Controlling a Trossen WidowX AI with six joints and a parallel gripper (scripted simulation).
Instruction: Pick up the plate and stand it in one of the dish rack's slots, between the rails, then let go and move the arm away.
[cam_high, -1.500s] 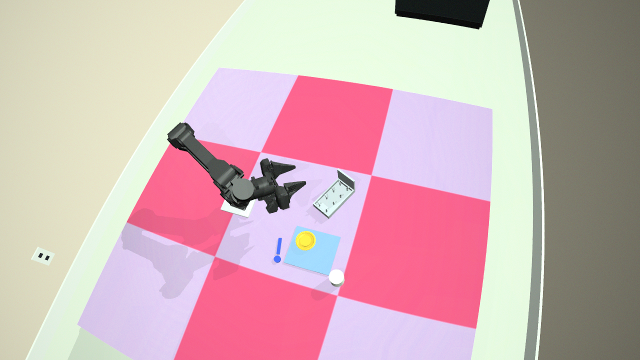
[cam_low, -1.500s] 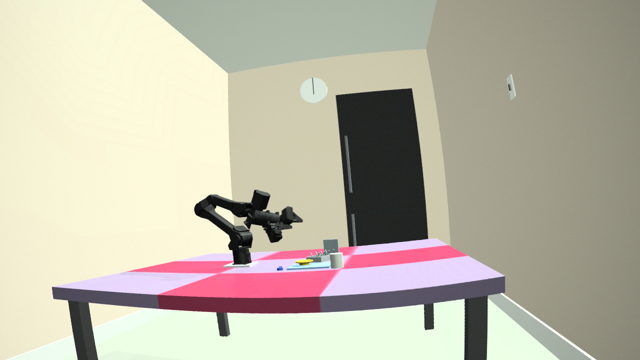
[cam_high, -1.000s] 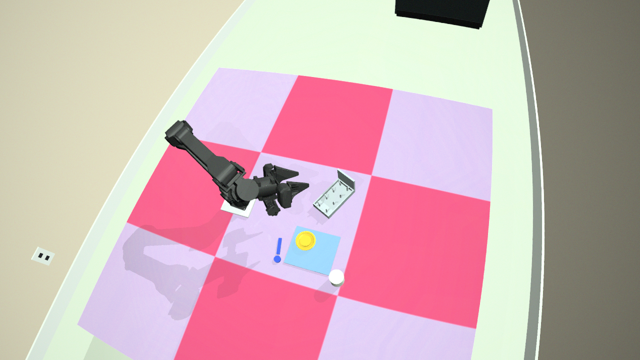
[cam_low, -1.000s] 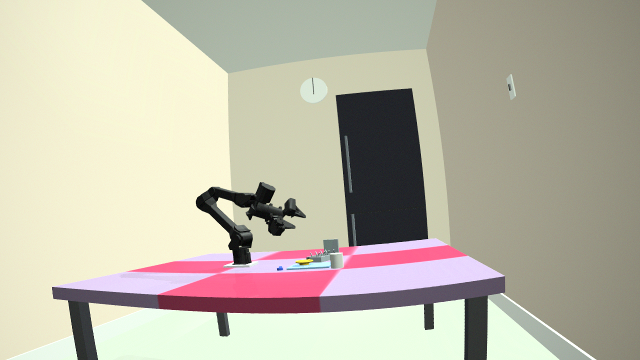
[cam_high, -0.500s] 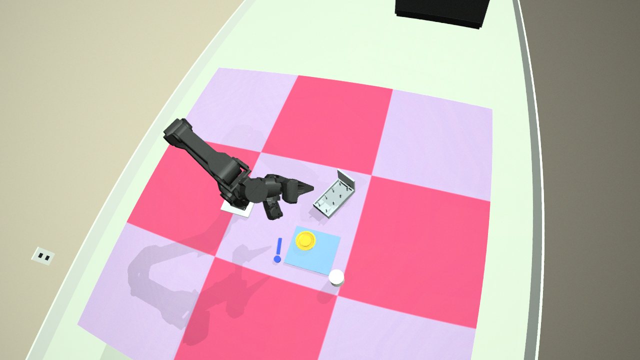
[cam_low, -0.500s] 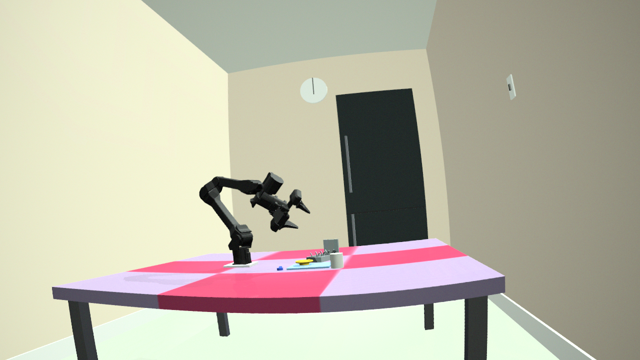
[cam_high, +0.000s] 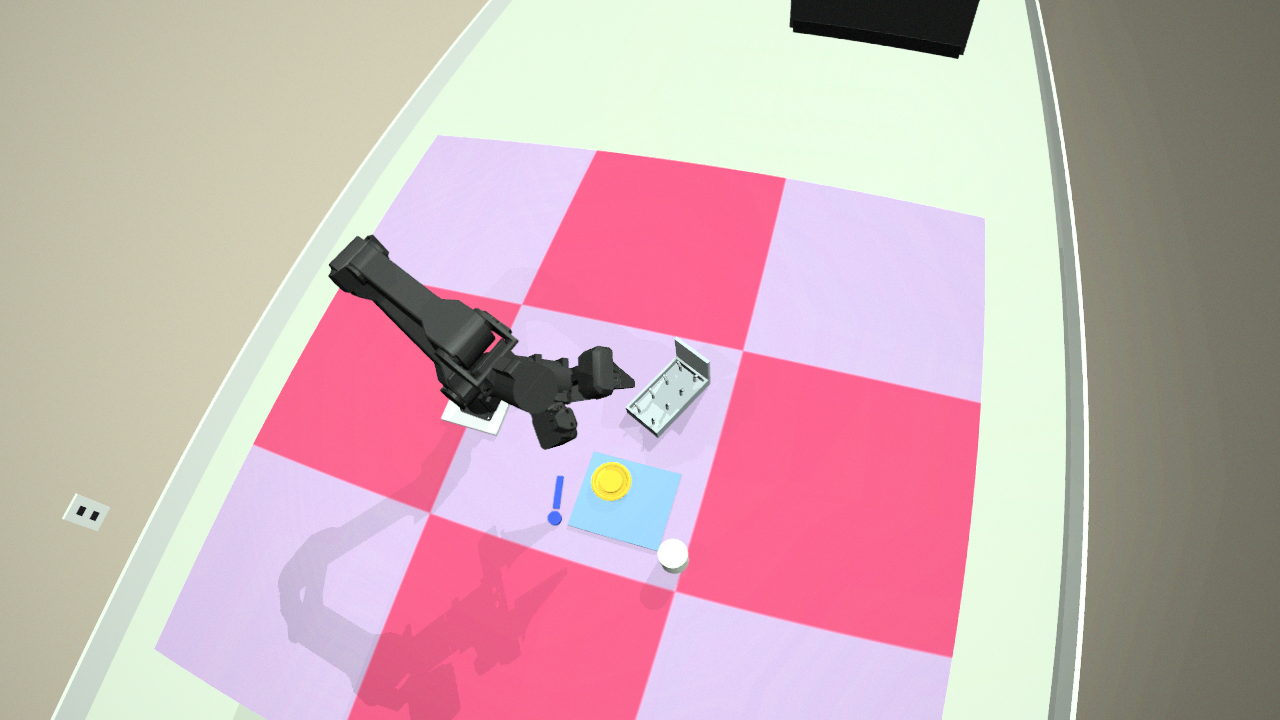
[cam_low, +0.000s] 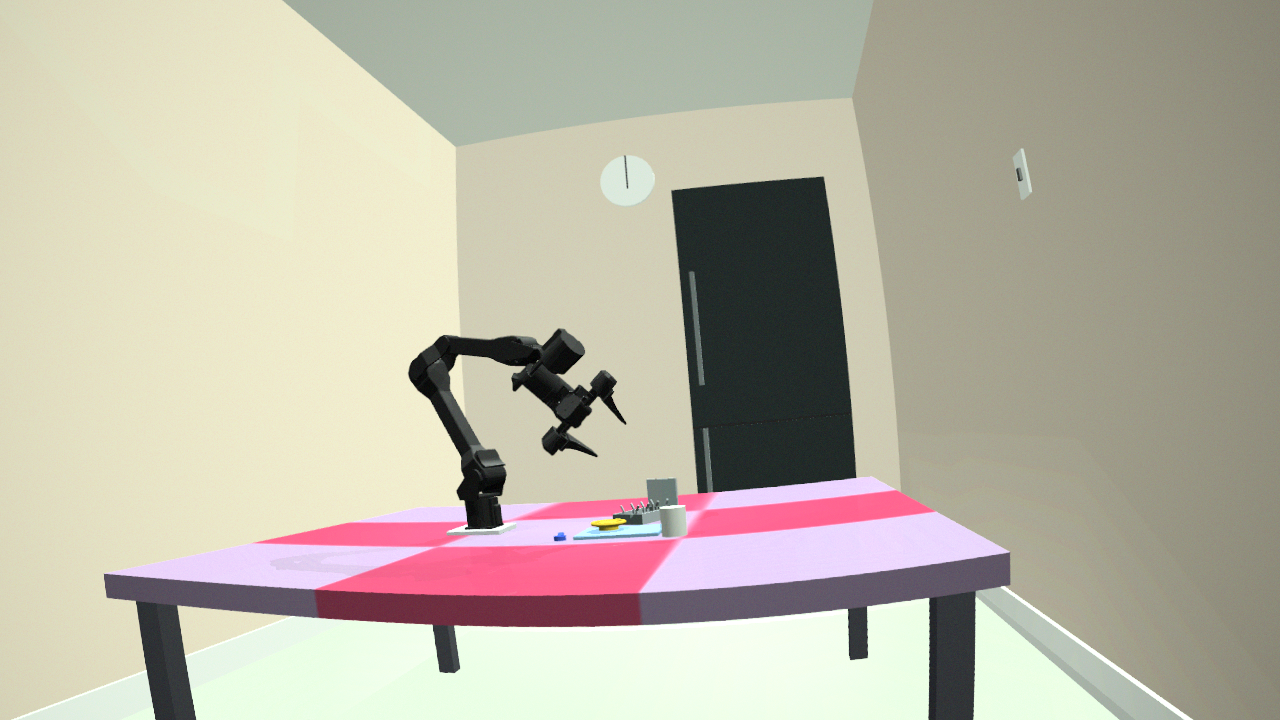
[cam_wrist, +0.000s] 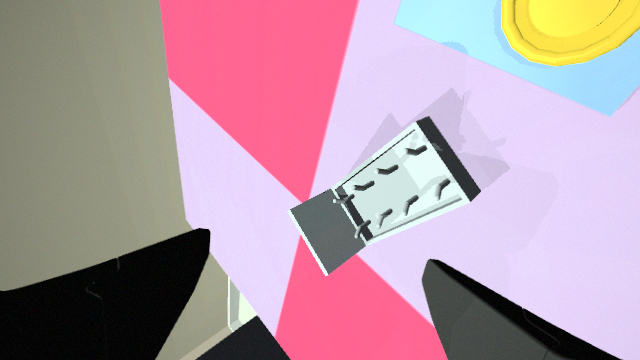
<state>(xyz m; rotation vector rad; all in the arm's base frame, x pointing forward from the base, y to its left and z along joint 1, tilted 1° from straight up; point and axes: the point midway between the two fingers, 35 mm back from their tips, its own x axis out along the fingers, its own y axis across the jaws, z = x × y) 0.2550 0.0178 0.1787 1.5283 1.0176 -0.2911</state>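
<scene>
The yellow plate is 10 mm ahead of my gripper tip, 90 mm to the right of it and 150 mm below it. From my gripper tip the other things lie so: light blue mat 30 mm ahead, 110 mm to the right, 170 mm below; then grey dish rack 40 mm ahead, 80 mm to the left, 150 mm below; then blue spoon 70 mm behind, 160 mm to the right, 170 mm below.
</scene>
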